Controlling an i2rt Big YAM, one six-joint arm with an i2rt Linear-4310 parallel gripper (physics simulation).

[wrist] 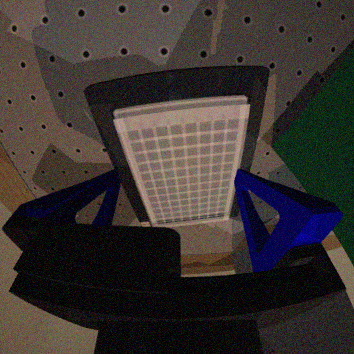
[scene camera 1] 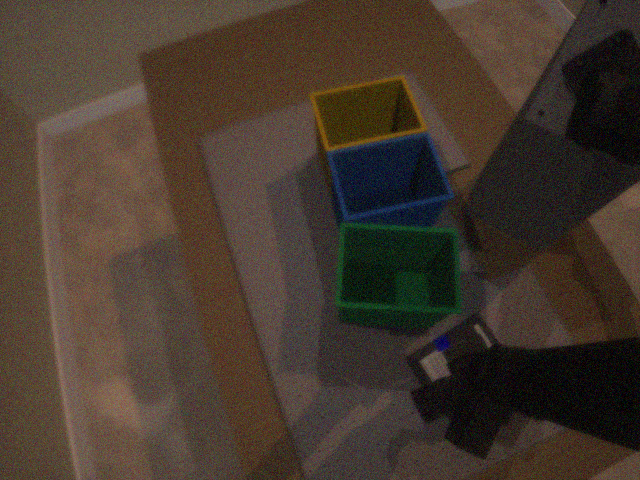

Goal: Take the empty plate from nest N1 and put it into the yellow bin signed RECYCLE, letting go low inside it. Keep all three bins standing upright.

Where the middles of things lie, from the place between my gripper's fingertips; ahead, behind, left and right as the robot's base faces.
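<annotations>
My hand's 1 cm past the pale gridded plate (scene camera 1: 435, 364) and 1 cm to the left of it. There's a dark-framed nest (scene camera 1: 422, 376) as well, and that's 1 cm to the right of my hand, 1 cm behind it and 2 cm below it.
</annotations>
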